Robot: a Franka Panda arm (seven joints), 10 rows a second.
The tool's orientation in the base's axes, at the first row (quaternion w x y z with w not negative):
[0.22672, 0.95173, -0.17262, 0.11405]
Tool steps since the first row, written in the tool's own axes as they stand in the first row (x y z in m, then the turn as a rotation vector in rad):
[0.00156, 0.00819, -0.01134, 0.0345, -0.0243, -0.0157]
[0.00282, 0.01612, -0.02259, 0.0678, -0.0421, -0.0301]
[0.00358, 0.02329, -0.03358, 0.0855, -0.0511, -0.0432]
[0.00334, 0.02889, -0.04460, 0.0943, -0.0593, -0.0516]
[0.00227, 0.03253, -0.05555, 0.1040, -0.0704, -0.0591]
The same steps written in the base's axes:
[-0.00326, -0.00195, 0.01355, 0.0386, 0.0182, 0.0143]
[-0.00669, -0.00364, 0.02683, 0.0738, 0.0307, 0.0297]
[-0.01024, -0.00469, 0.03945, 0.0916, 0.0395, 0.0428]
[-0.01412, -0.00412, 0.05117, 0.1016, 0.0479, 0.0495]
[-0.01801, -0.00172, 0.06182, 0.1137, 0.0580, 0.0546]

